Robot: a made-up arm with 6 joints. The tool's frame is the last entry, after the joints.
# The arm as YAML. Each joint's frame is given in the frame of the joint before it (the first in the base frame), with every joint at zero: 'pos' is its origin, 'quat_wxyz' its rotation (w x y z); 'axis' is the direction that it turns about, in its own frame. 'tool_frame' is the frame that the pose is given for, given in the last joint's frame.
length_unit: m
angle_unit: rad
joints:
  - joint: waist
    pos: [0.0, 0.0, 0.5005]
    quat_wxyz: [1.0, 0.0, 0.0, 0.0]
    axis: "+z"
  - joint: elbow
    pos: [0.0, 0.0, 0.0]
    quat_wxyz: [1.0, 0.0, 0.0, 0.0]
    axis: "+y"
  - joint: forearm
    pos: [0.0, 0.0, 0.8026]
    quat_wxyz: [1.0, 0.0, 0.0, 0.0]
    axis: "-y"
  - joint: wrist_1
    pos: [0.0, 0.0, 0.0]
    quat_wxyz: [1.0, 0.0, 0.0, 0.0]
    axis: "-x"
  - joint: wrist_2
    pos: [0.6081, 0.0, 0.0]
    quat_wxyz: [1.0, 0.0, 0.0, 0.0]
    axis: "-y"
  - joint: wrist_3
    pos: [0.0, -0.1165, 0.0]
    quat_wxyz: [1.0, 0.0, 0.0, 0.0]
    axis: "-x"
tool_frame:
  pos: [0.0, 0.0, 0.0]
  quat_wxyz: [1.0, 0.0, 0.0, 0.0]
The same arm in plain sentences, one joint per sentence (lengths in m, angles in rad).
The arm has six revolute joints in a row. What follows holds with every joint at zero, and every direction is one of the base frame's.
The first joint sits 0.5005 m along +z from the base frame's origin and rotates about +z.
The second joint sits at the same point as the first joint and rotates about +y.
The third joint sits 0.8026 m along +z from the second joint and rotates about -y.
The fourth joint sits at the same point as the third joint and rotates about -x.
The fifth joint sits 0.6081 m along +x from the fourth joint and rotates about -y.
The sixth joint sits 0.1165 m along -y from the fifth joint and rotates about -x.
The tool frame, which is the frame that the pose is given for, sits at the same point as the sixth joint; its axes are parallel to the base frame's.

